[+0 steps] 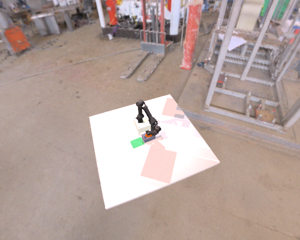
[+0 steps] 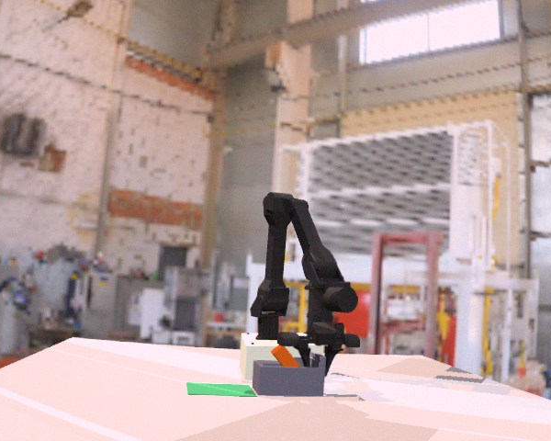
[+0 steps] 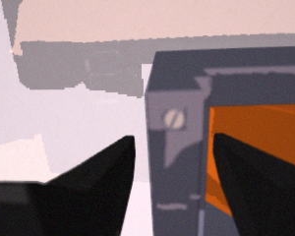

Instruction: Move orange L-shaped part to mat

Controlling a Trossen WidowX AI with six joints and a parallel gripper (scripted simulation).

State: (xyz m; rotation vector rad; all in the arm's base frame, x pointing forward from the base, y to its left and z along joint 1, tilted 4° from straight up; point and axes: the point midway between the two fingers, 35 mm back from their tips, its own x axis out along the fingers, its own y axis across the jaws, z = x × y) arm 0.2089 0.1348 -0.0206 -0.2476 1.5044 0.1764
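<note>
The orange L-shaped part lies 50 mm to the right of my gripper tip, 10 mm ahead of it and 10 mm above it. From my gripper tip the other things lie so: green mat 220 mm to the right, 50 mm below, 50 mm ahead.
</note>
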